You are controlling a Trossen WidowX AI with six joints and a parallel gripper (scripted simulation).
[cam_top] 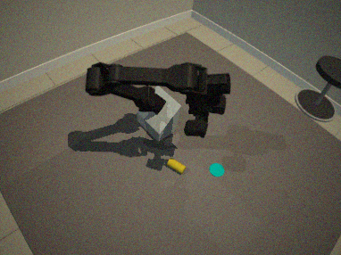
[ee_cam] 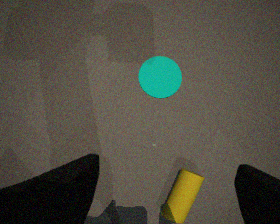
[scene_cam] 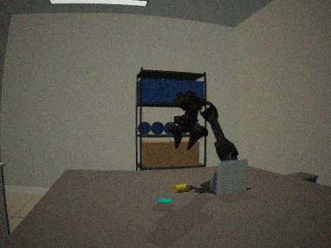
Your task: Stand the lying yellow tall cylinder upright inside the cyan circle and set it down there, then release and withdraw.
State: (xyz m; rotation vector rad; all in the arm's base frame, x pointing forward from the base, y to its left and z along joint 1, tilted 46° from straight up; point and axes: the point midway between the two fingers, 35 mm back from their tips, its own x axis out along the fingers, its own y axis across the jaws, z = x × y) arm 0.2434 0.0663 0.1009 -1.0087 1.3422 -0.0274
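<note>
Now: gripper tip 19 cm above the yellow tall cylinder, 7 cm to the left of it and 3 cm past it. From my gripper tip the other things lie so: cyan circle: 21 cm below, 9 cm ahead, 5 cm to the left.
</note>
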